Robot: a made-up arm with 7 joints.
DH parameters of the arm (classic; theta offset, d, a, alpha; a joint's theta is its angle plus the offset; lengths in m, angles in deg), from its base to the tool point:
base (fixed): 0 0 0 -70
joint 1: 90 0 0 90
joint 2: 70 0 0 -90
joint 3: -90 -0.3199 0.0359 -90
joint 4: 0 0 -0.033 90
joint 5: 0 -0.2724 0 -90
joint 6: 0 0 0 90
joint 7: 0 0 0 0
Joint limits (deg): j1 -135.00..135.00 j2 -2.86..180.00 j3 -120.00..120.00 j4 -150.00..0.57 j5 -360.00..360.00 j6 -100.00..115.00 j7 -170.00..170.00
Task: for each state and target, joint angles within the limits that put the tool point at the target. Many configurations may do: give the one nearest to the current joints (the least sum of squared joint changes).
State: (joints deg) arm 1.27 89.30 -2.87 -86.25 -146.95 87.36 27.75
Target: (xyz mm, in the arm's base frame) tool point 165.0 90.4 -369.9
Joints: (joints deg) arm 12.73 46.60 -37.31 -105.48 -146.95 87.36 27.75
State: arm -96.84 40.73 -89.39 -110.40 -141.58 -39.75 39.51
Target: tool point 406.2 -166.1 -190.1
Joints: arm -80.49 31.65 -99.98 -86.93 -141.58 -39.75 39.51
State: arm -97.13 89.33 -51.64 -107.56 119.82 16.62 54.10
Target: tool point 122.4 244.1 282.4
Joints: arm -101.16 130.35 -59.14 -111.31 119.82 16.62 54.10
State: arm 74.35 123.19 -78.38 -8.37 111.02 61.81 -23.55
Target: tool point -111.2 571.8 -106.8
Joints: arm 30.82 89.52 -64.24 -26.76 111.02 61.81 -23.55
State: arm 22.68 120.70 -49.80 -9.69 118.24 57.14 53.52
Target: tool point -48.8 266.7 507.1
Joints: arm -22.61 169.30 -59.28 -44.11 118.24 57.14 53.52
